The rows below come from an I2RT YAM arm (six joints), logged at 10 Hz.
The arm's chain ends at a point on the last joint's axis. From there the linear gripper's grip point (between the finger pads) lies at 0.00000 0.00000 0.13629 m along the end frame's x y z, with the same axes.
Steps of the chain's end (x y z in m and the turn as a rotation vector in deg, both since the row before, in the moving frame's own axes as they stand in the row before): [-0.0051, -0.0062, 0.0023, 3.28, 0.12, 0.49]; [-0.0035, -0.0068, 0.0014, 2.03, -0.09, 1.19]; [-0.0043, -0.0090, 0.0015, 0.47, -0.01, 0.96]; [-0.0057, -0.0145, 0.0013, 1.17, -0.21, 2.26]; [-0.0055, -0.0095, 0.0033, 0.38, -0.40, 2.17]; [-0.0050, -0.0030, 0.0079, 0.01, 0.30, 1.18]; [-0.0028, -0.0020, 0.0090, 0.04, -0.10, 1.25]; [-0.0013, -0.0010, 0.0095, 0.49, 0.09, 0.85]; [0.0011, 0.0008, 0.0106, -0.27, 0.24, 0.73]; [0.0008, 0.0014, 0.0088, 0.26, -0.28, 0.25]
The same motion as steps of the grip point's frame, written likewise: [-0.0048, -0.0140, 0.0021, 3.28, 0.12, 0.49]; [-0.0037, -0.0116, 0.0013, 2.03, -0.09, 1.19]; [-0.0043, -0.0101, 0.0015, 0.47, -0.01, 0.96]; [-0.0061, -0.0173, 0.0013, 1.17, -0.21, 2.26]; [-0.0064, -0.0104, 0.0033, 0.38, -0.40, 2.17]; [-0.0043, -0.0030, 0.0079, 0.01, 0.30, 1.18]; [-0.0030, -0.0021, 0.0090, 0.04, -0.10, 1.25]; [-0.0011, -0.0022, 0.0095, 0.49, 0.09, 0.85]; [0.0017, 0.0014, 0.0106, -0.27, 0.24, 0.73]; [0.0001, 0.0008, 0.0088, 0.26, -0.28, 0.25]
